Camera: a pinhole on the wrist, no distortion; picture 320 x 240 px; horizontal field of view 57.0 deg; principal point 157.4 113.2 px. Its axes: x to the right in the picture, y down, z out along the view. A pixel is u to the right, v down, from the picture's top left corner.
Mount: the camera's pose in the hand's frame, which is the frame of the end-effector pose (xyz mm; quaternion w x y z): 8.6 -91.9 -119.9 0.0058 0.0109 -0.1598 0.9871
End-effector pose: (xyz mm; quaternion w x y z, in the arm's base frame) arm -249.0 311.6 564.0 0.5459 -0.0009 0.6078 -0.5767
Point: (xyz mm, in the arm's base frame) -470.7 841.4 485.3
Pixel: behind the camera
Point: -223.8 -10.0 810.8
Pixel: 150 132
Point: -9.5 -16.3 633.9
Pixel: outside the picture
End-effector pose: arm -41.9 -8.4 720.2 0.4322 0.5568 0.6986 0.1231
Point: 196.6 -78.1 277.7
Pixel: 95 48
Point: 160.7 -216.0 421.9
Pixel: 196 40
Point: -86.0 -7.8 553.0
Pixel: 56 89
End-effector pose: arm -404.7 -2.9 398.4 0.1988 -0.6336 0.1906 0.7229
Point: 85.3 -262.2 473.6
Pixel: behind the camera
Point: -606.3 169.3 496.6
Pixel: outside the picture
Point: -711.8 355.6 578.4
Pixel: 234 41
